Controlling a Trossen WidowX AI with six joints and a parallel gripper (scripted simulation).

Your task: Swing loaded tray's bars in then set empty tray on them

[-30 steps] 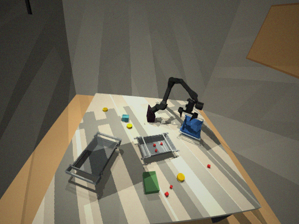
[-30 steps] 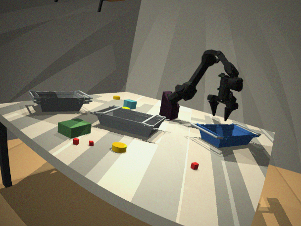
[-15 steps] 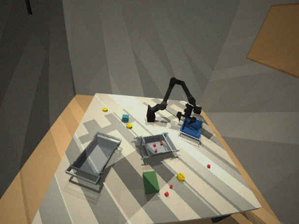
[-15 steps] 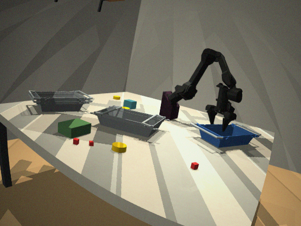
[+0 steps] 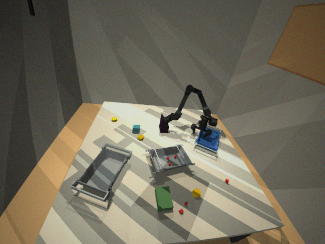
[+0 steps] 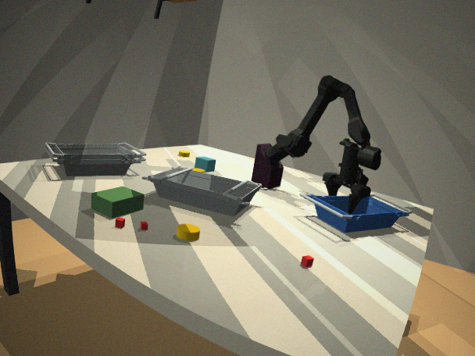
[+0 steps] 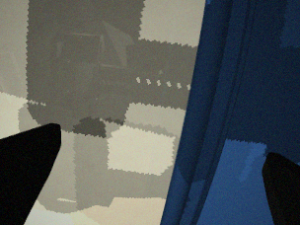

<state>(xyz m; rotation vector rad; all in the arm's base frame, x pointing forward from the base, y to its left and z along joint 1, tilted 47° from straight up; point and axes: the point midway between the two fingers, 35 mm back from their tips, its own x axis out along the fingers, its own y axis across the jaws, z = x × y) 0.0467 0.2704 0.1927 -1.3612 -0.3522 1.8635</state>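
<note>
The blue tray is 40 mm ahead of my gripper tip, 80 mm to the left of it and 30 mm above it. Round my gripper tip: cyan cube (570 mm to the right, 10 mm above); green block (590 mm ahead, 340 mm to the right, 10 mm above).
</note>
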